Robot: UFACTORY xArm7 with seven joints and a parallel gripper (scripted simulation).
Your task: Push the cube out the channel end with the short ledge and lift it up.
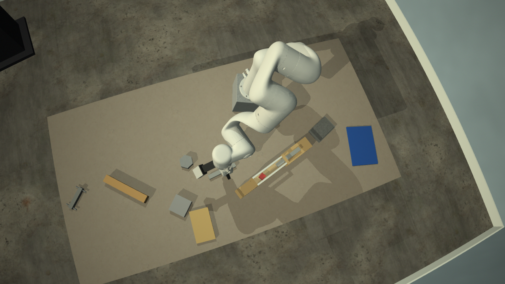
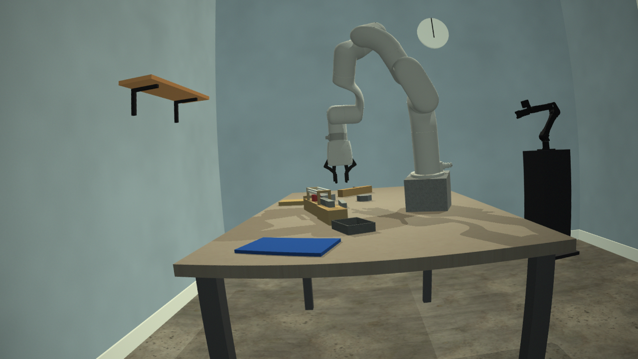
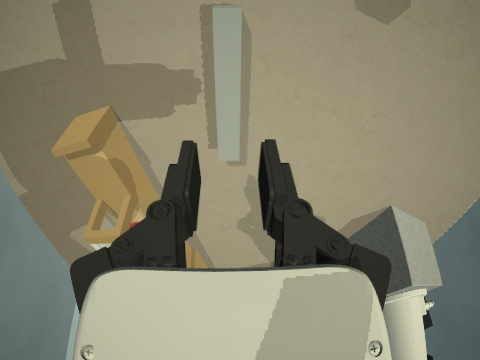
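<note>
My gripper is now 11 cm short of the channel, 19 cm to the right of it and 6 cm above it. Round my hand: tan plate: 18 cm ahead, 20 cm to the right, 11 cm below; then grey block: 6 cm ahead, 25 cm to the right, 10 cm below; then tan bar: 13 cm behind, 45 cm to the right, 10 cm below.
</note>
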